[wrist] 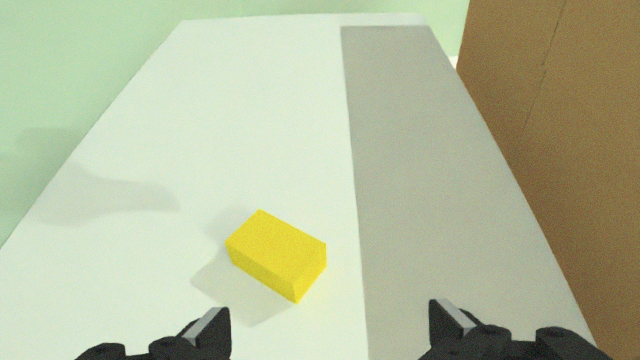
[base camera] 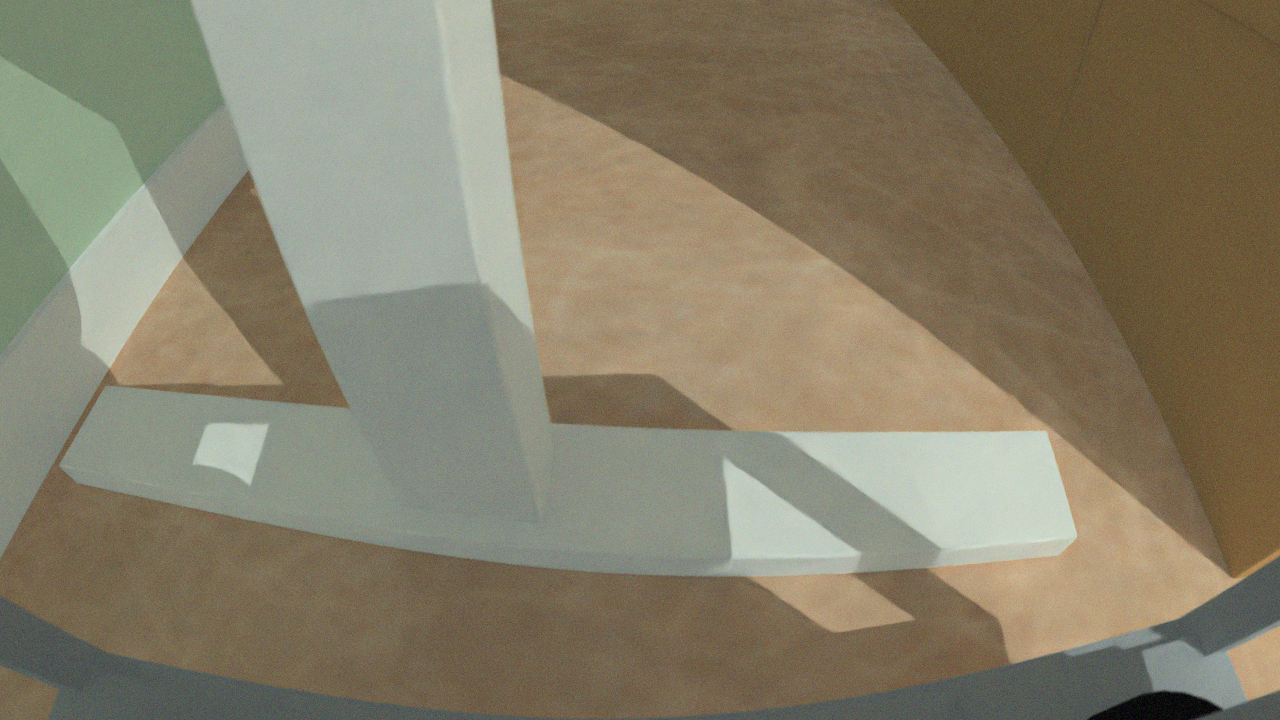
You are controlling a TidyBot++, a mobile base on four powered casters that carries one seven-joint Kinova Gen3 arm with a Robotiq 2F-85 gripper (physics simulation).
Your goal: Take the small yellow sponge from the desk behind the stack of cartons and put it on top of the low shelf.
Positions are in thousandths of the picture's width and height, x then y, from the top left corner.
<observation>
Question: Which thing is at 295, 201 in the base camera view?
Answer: A white desk.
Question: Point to a stack of brown cartons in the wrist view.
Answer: At 862, 246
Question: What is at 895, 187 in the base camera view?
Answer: A stack of brown cartons.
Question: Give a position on a yellow sponge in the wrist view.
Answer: At 449, 724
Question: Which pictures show the gripper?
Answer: The wrist view only.
</observation>
